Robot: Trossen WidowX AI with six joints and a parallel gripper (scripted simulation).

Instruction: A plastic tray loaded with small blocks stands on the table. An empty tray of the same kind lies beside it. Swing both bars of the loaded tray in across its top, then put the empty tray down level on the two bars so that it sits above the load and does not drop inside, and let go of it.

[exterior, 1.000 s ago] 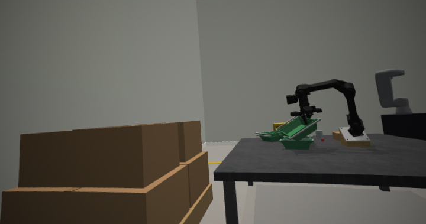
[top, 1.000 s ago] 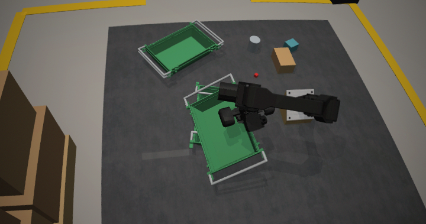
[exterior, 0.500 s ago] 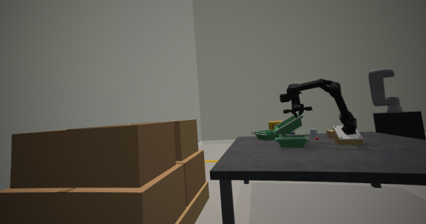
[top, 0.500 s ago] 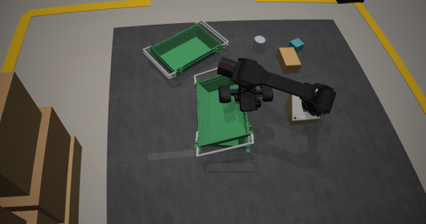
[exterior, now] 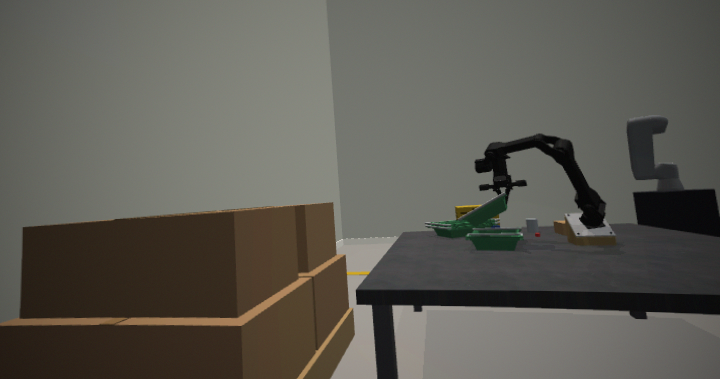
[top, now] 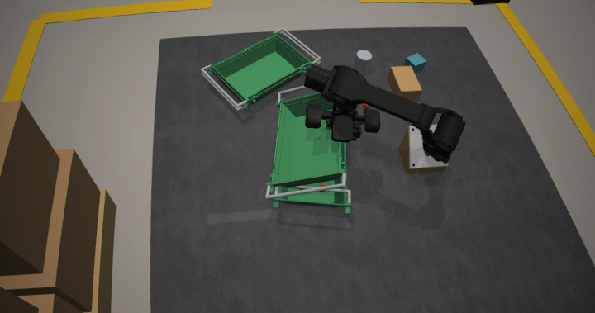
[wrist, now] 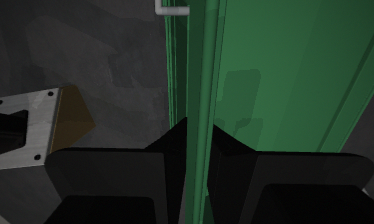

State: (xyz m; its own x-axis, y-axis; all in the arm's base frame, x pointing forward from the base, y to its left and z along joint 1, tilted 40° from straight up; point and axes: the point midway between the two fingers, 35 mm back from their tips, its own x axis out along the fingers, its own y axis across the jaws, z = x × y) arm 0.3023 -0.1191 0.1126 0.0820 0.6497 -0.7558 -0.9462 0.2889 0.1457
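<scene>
The green tray is 8 cm ahead of my gripper tip, 3 cm to the right of it and 1 cm below it. Round my gripper tip: grey cylinder (25 cm behind, 40 cm to the right, 14 cm below); tan box (36 cm behind, 28 cm to the right, 15 cm below); red block (20 cm behind, 23 cm to the right, 17 cm below).
</scene>
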